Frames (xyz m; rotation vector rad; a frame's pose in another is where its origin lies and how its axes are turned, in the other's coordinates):
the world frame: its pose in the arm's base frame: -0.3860 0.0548 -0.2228 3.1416 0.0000 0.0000
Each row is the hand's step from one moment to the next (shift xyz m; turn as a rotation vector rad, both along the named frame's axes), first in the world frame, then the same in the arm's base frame.
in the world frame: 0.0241 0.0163 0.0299 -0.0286 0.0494 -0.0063
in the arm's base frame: 0.0241 -0.0163 -0.0299 -0.0286 -0.0494 0.0063
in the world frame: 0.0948 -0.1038 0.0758 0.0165 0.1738 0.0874
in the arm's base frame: 0.0948 0.1038 -0.0758 0.0165 -0.1738 -0.0874
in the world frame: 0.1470 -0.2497 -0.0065 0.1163 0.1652 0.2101
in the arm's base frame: 0.1470 0.2497 0.0065 0.1163 -0.1652 -0.2101
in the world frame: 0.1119 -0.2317 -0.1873 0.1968 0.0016 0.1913
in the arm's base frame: 0.1119 0.2317 0.1873 0.1968 -0.0016 -0.1913
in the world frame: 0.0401 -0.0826 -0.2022 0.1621 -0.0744 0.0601
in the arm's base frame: 0.0401 0.0826 0.2022 0.1621 0.0744 -0.0601
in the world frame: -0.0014 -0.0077 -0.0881 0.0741 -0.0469 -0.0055
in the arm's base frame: -0.0014 0.0077 0.0881 0.0741 0.0469 0.0055
